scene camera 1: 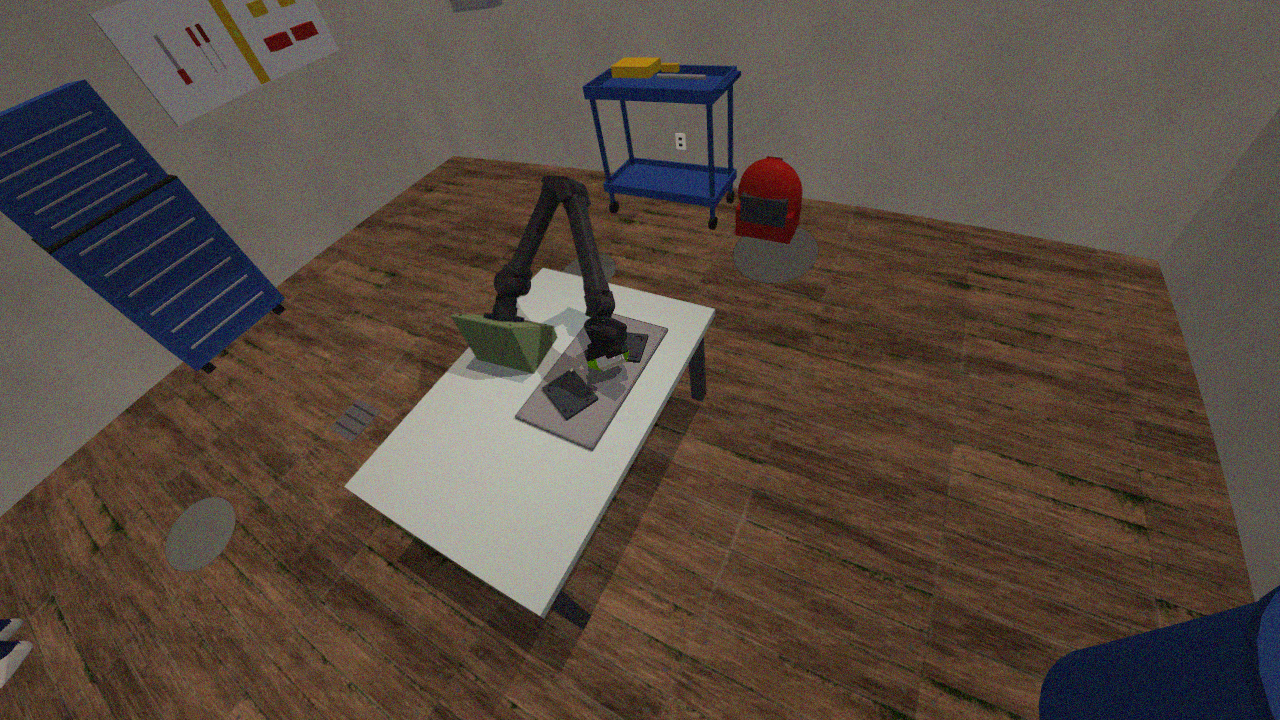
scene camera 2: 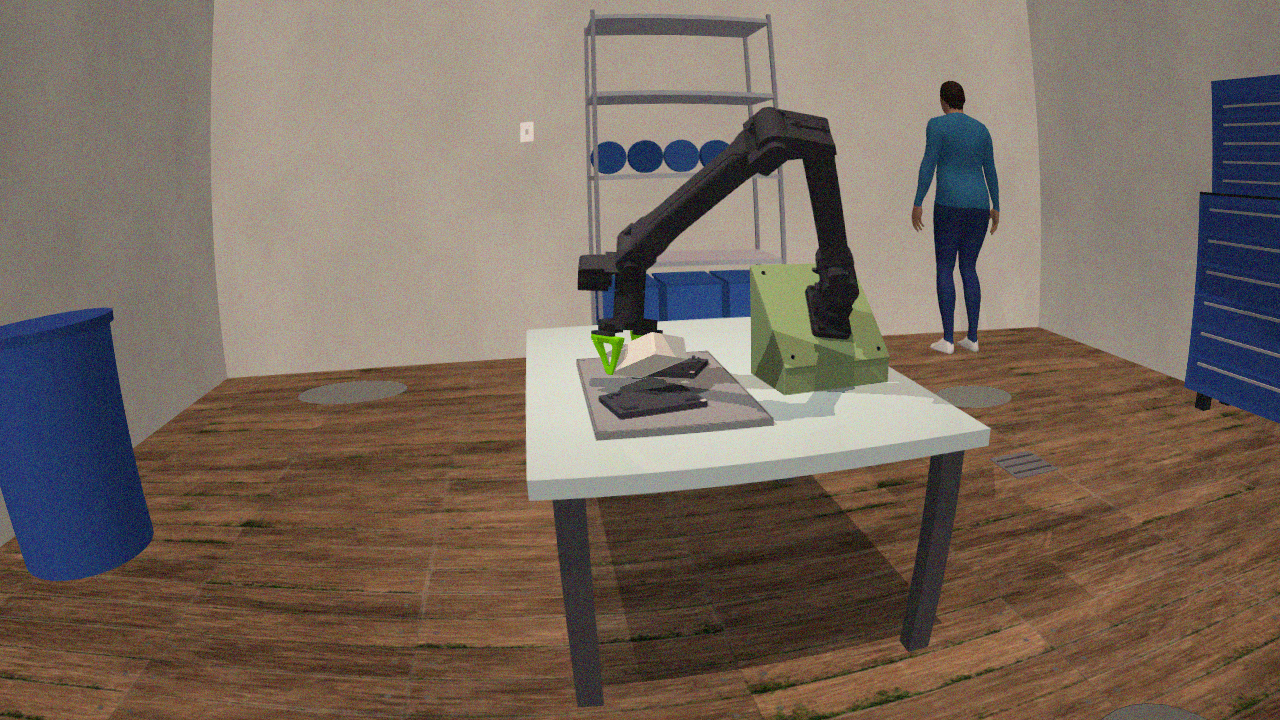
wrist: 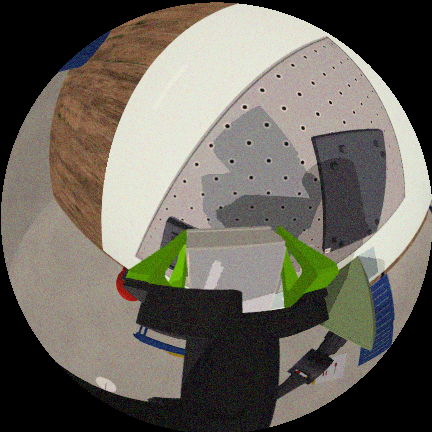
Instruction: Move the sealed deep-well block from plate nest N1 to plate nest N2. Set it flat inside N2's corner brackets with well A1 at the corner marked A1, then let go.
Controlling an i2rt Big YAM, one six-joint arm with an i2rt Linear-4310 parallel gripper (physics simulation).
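Places are measured from the arm's base along level axes (x left, y up, z ahead), in centimetres.
Pixels of known places: gripper, fingertip midpoint: (scene camera 1: 613,365) (scene camera 2: 625,372) (wrist: 232,232); arm's base, origin of the base link: (scene camera 1: 503,319) (scene camera 2: 827,314) (wrist: 343,326).
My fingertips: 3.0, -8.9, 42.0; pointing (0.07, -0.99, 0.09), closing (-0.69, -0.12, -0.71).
Note:
Ahead of a thing's pixels: the offset from my fingertips to its middle, as dx, dy, dz. Level surfaces: height alone.
The sealed deep-well block {+3.4, +3.8, -3.6} (scene camera 1: 611,361) (scene camera 2: 655,354) (wrist: 235,265) is pale grey-white. My gripper (scene camera 1: 609,360) (scene camera 2: 626,358) (wrist: 232,232), with green fingers, is shut on it and holds it tilted above the perforated board (scene camera 1: 590,431) (scene camera 2: 729,419) (wrist: 290,80). One dark nest {-13.9, -2.4, -9.0} (scene camera 1: 569,395) (scene camera 2: 653,404) (wrist: 367,195) lies at the board's end nearer both scene cameras; a small white label shows at its corner in the wrist view. The other dark nest {+10.6, -2.6, -3.7} (scene camera 1: 636,347) (scene camera 2: 687,368) (wrist: 175,229) lies beyond, partly hidden by block and gripper. I cannot read which is N1 or N2.
A green slanted block (scene camera 1: 501,344) (scene camera 2: 778,326) (wrist: 355,305) stands beside the arm base on the white table {dy -4.7} (scene camera 1: 483,474) (scene camera 2: 859,438) (wrist: 165,90). The board lies near the table's edge. A blue cart (scene camera 1: 662,92) and a red helmet-shaped object (scene camera 1: 769,192) stand farther off.

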